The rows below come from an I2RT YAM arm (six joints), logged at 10 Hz.
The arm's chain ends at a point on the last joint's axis. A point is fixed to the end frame.
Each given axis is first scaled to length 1.
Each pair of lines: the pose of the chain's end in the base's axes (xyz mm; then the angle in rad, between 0 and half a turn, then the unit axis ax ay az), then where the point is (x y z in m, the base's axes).
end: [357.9 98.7 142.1 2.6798 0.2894 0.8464 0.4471]
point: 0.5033 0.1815 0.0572
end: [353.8 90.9 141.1 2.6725 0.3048 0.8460 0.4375]
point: 0.5008 0.1680 0.0537
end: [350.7 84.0 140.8 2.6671 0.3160 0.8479 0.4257]
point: 0.4984 0.1560 0.0503
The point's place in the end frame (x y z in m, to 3 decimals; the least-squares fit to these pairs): -0.041 0.005 0.183
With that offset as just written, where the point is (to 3 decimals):
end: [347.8 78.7 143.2 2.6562 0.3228 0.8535 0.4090]
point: 0.496 0.145 0.049
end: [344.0 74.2 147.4 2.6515 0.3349 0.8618 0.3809]
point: 0.492 0.131 0.047
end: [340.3 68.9 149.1 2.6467 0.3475 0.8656 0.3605]
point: 0.487 0.118 0.044
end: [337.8 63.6 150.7 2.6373 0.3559 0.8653 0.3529]
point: 0.486 0.109 0.044
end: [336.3 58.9 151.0 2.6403 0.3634 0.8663 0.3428]
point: 0.483 0.101 0.042
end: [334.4 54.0 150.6 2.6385 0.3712 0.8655 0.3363]
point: 0.481 0.092 0.040
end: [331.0 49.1 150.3 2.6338 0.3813 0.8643 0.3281]
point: 0.478 0.083 0.039
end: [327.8 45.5 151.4 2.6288 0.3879 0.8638 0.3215]
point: 0.475 0.076 0.039
